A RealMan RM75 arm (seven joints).
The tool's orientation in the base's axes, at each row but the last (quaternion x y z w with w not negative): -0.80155 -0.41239 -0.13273 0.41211; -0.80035 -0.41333 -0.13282 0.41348; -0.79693 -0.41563 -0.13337 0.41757; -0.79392 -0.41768 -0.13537 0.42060; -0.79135 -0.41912 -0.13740 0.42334; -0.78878 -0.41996 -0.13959 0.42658; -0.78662 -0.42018 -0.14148 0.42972
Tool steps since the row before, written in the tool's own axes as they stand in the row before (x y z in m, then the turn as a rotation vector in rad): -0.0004 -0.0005 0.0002 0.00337 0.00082 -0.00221; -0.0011 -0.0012 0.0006 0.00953 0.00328 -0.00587; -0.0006 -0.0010 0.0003 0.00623 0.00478 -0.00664; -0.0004 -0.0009 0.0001 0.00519 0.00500 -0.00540; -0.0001 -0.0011 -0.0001 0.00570 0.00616 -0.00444; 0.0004 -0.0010 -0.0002 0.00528 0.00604 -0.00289; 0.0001 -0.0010 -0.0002 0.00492 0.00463 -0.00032
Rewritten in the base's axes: -0.0007 0.0001 -0.0001 0.00302 -0.00011 0.00279; -0.0017 0.0002 -0.0003 0.00923 -0.00031 0.00713; -0.0012 0.0002 0.0000 0.00845 -0.00318 0.00492; -0.0010 0.0001 0.0002 0.00781 -0.00285 0.00346; -0.0009 0.0002 0.0006 0.00890 -0.00216 0.00253; -0.0005 0.0003 0.0009 0.00833 -0.00113 0.00142; -0.0007 0.0002 0.0007 0.00665 0.00111 0.00048
